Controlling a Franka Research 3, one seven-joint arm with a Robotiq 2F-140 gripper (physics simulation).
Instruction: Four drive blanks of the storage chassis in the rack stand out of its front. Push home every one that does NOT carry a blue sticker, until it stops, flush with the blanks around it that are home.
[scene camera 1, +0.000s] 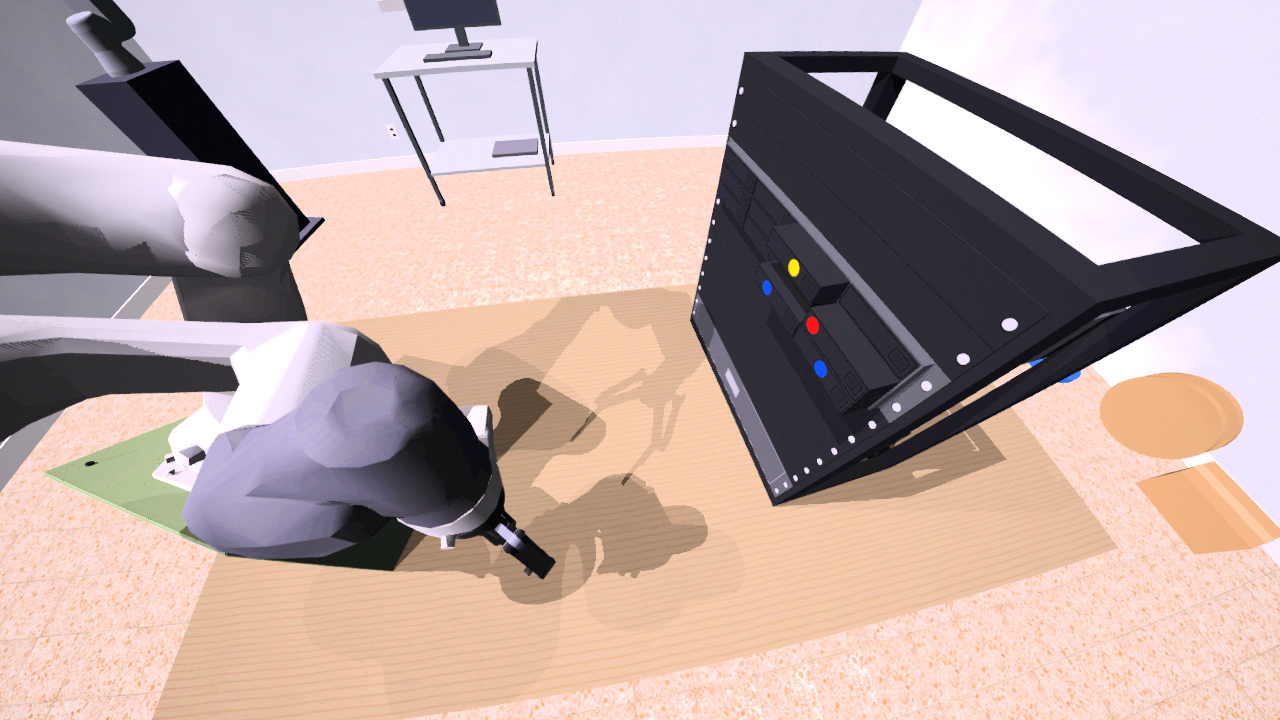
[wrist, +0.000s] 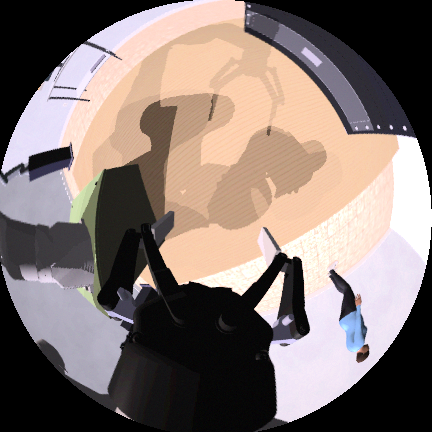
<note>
In view: my gripper (scene camera 1: 505, 531) and a black rack (scene camera 1: 955, 287).
My gripper shows as well in the wrist view (wrist: 216, 226).
</note>
